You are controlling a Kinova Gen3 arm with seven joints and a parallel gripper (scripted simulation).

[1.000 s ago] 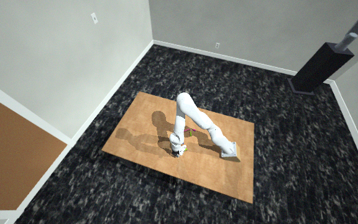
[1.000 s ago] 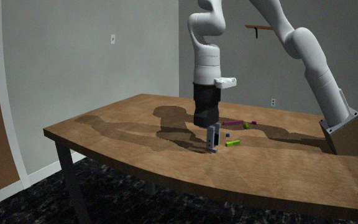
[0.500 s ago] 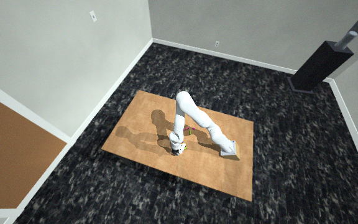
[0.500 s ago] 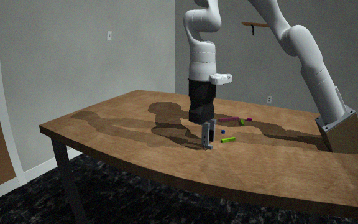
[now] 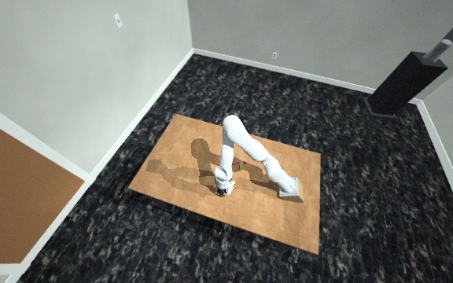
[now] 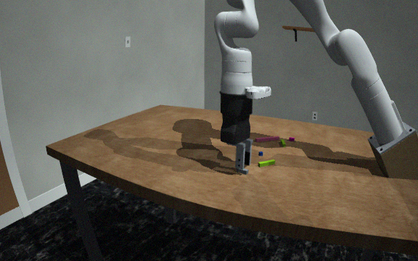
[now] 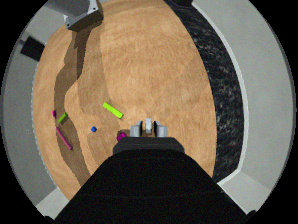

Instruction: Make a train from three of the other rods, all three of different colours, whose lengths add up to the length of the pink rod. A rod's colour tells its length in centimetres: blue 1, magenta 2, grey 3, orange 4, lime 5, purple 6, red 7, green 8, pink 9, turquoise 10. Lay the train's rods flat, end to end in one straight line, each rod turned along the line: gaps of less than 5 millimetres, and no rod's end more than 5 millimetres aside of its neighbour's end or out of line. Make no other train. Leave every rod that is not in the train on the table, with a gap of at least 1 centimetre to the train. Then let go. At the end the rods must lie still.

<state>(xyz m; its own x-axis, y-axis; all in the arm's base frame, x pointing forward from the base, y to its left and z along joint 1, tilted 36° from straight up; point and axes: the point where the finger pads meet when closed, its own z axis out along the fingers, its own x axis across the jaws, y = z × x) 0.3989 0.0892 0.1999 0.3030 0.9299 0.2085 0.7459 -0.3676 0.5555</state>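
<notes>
The grey rod is 30 mm below my hand. From my hand the other things lie so: blue rod 30 mm behind, 130 mm to the right, 30 mm below; pink rod 40 mm behind, 270 mm to the right, 30 mm below.
</notes>
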